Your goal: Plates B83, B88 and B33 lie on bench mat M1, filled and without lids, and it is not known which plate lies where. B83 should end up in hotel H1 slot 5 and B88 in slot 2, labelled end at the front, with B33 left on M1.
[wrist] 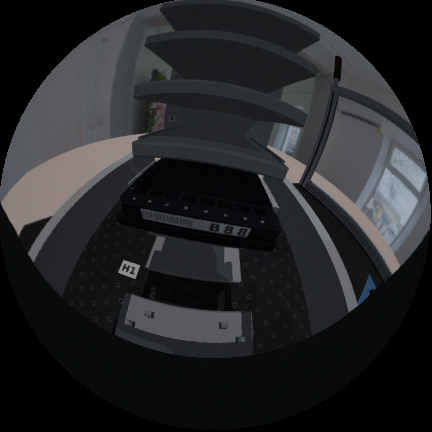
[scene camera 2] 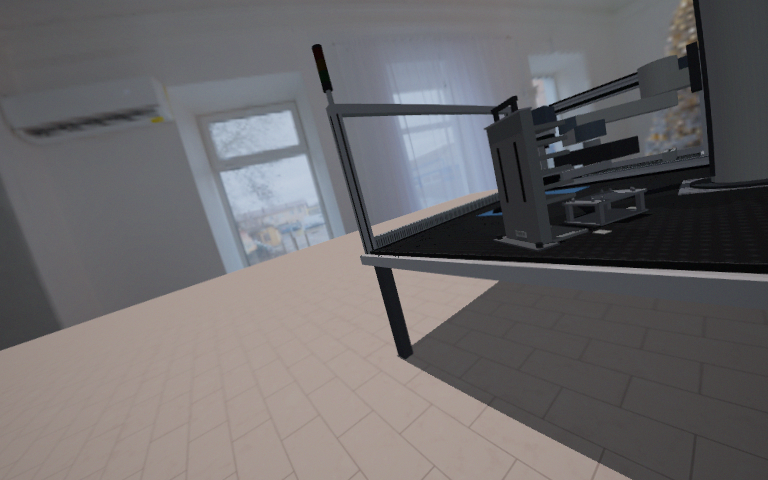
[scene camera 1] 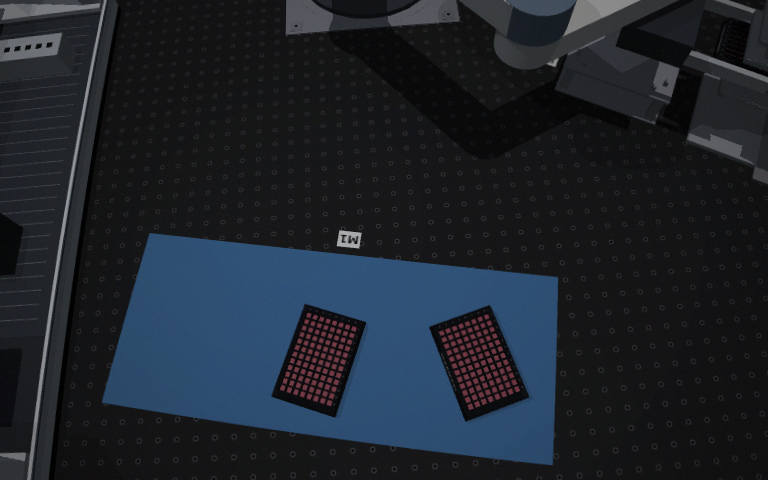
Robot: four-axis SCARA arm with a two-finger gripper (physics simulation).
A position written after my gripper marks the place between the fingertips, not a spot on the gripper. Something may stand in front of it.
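Scene camera 2 shows my gripper (scene camera 2: 544, 178). On the wrist camera I can see a grey stand RG (wrist: 173, 329), and scene camera 1 gives me a blue mat M1 (scene camera 1: 209, 323).
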